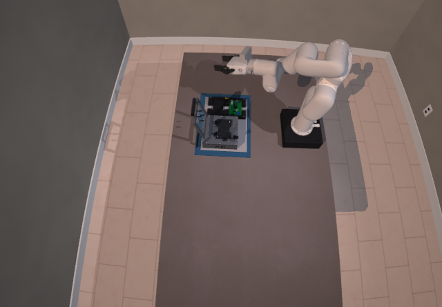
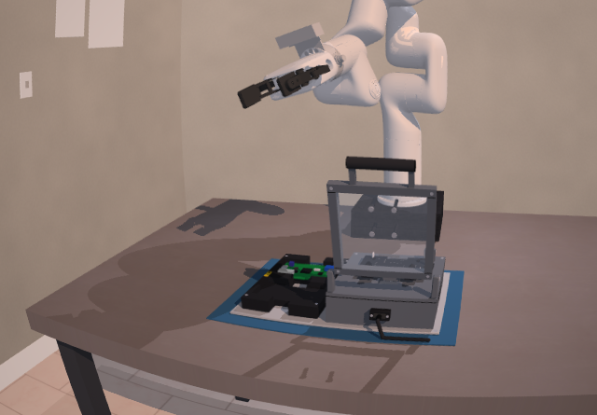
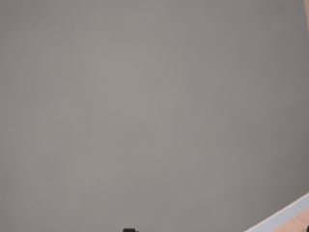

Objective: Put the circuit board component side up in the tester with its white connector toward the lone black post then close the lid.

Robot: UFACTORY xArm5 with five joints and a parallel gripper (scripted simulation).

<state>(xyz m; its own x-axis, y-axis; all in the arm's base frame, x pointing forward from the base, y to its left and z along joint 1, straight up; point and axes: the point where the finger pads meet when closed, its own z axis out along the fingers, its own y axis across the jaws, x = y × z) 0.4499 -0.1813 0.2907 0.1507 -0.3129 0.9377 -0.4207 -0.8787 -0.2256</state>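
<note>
Right now my hand is 33 cm above the green circuit board, 9 cm past it and 4 cm to the right of it. From my hand the other things lie so: clear lid (20 cm to the left, 17 cm below, 10 cm ahead); nest (28 cm below, 21 cm to the left, 2 cm behind).
</note>
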